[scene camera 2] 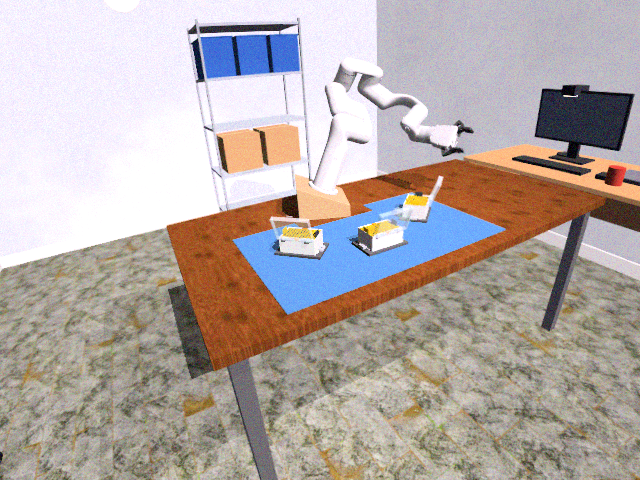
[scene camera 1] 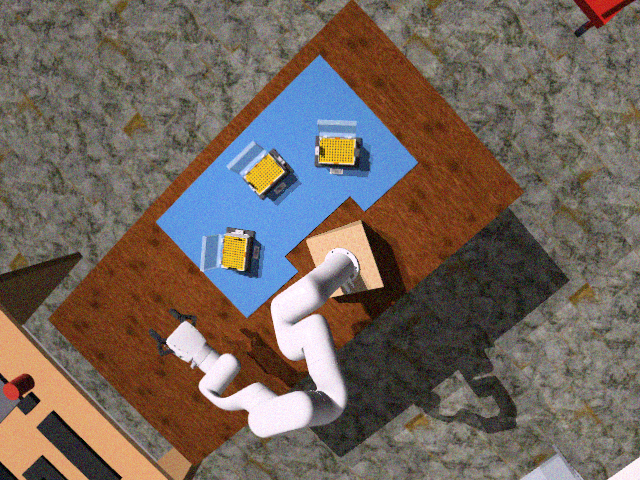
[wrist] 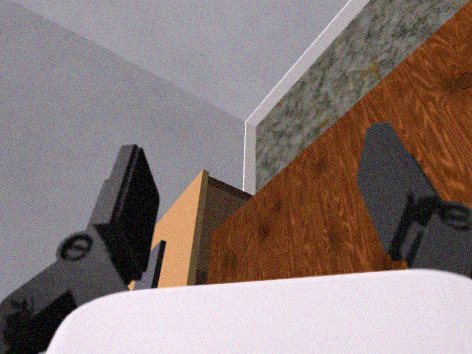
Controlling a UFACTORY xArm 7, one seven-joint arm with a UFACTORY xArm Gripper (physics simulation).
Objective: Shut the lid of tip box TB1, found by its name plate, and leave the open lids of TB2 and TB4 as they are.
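Pixels of known places: gripper, fingertip midpoint: (scene camera 2: 467,140) (scene camera 1: 159,319) (wrist: 255,162); arm's base at its link origin: (scene camera 2: 322,188) (scene camera 1: 342,265).
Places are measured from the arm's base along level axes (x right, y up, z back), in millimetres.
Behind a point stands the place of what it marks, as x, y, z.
Note:
Three white tip boxes with yellow racks stand apart on the blue mat (scene camera 1: 289,118) {97, -84, -525} (scene camera 2: 320,279) {176, -85, -534}, each with its clear lid open. One box (scene camera 1: 337,151) (scene camera 2: 300,241) {197, -20, -404} is at the right in scene camera 1, a turned box (scene camera 1: 265,174) (scene camera 2: 381,238) {-42, -20, -472} is in the middle, and another box (scene camera 1: 236,252) (scene camera 2: 416,207) {-281, -32, -278} is at the lower left. The name plates are too small to read, so I cannot tell which is TB1, TB2 or TB4. My gripper (scene camera 1: 162,321) {-574, 172, -170} (scene camera 2: 466,141) {-574, 172, -170} (wrist: 255,162) {-574, 172, -170} is open and empty, high over the table's desk-side end, pointing sideways away from the boxes. No box shows in the wrist view.
The brown table (scene camera 1: 103,294) {-902, -88, -357} (scene camera 2: 206,289) {494, -87, -460} (wrist: 300,215) {-860, -87, -336} carries the arm's wooden base block (scene camera 1: 369,258) {95, 39, 18} (scene camera 2: 323,206) {34, -34, -113}. A desk (scene camera 1: 51,392) (scene camera 2: 516,150) (wrist: 175,230) adjoins one table end, with a monitor (scene camera 2: 581,119) and a red cup (scene camera 1: 18,387) (scene camera 2: 615,175). A shelf rack (scene camera 2: 248,75) stands behind.

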